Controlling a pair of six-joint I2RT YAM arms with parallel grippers.
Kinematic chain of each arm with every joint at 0, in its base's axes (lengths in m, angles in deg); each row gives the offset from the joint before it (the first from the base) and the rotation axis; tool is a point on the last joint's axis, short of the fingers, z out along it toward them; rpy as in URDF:
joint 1: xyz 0 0 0.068 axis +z
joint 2: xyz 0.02 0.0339 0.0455 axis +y
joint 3: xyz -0.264 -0.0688 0 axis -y
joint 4: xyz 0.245 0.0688 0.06 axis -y
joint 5: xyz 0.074 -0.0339 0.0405 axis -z
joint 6: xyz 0.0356 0 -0.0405 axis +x
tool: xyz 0 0 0 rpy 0 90 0
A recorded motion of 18 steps. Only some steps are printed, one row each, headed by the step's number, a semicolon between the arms.
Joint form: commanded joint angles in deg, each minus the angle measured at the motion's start. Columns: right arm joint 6, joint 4, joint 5, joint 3, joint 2, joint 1; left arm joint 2, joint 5, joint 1, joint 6, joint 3, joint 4.
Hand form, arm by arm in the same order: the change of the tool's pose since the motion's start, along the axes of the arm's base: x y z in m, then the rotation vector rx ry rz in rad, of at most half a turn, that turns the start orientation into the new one. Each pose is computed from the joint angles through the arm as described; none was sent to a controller.
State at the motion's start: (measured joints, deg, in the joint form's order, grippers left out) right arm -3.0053 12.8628 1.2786 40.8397 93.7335 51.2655; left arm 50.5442 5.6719 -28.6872 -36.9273 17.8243 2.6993
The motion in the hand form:
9: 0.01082 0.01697 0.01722 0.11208 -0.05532 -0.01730; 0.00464 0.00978 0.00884 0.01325 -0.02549 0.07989
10: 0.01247 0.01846 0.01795 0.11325 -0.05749 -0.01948; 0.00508 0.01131 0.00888 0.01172 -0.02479 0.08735
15: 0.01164 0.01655 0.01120 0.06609 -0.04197 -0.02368; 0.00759 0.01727 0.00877 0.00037 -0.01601 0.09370
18: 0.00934 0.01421 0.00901 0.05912 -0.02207 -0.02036; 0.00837 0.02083 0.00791 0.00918 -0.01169 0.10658
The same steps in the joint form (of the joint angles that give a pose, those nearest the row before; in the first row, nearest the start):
9: 2.05 4.91 0.20 3.47 1.43 0.39; -1.47 -2.08 2.95 0.37 1.33 -1.87
10: 2.05 4.85 0.30 4.00 1.77 0.34; -1.58 -1.96 3.46 0.32 1.30 -1.94
15: 1.41 2.84 1.03 3.91 2.34 0.33; -1.59 0.24 5.89 0.62 1.33 -2.16
18: 1.81 2.03 0.47 3.36 2.00 0.33; -1.67 0.43 7.04 1.13 1.29 -2.70

